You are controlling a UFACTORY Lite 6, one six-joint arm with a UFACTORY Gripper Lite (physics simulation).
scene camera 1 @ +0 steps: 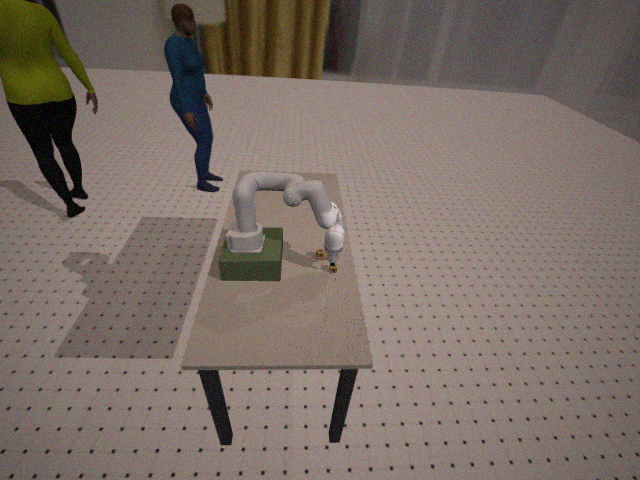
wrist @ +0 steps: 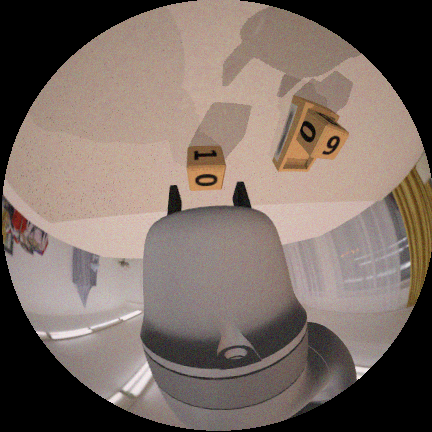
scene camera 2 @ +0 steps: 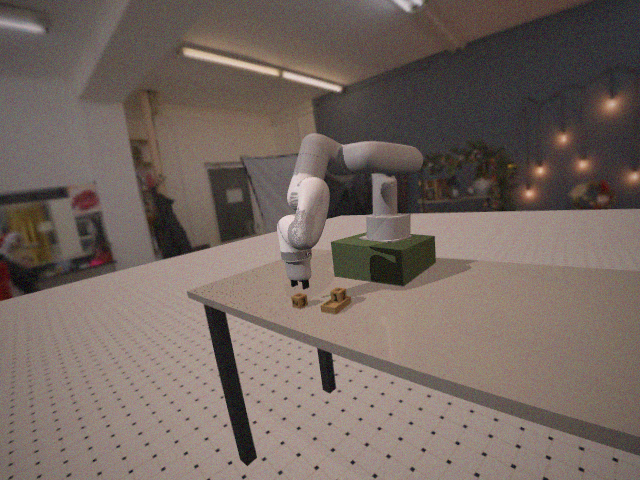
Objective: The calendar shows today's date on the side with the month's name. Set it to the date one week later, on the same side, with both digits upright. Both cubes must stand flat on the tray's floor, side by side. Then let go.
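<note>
The loose wooden cube (scene camera 1: 333,269) (scene camera 2: 299,300) (wrist: 206,168) stands on the table beside the tray; the wrist view shows a 1 and a 0, both turned sideways. The tray (scene camera 2: 330,308) (wrist: 294,169) has a pale strip along its left outer wall in the wrist view; the month's name is not readable. The second cube (scene camera 1: 321,253) (scene camera 2: 338,294) (wrist: 325,140) is in the tray, with a 0 towards the strip side and a 9 or 6 on top. The slot nearer the wrist view's bottom is free. My gripper (scene camera 1: 332,264) (scene camera 2: 299,283) (wrist: 207,185) is open and empty, above the loose cube.
The green base block (scene camera 1: 251,260) (scene camera 2: 382,258) carries the arm on the table (scene camera 1: 279,330) (scene camera 2: 491,330). Two people (scene camera 1: 38,77) (scene camera 1: 188,93) stand on the floor beyond the table in the first scene view.
</note>
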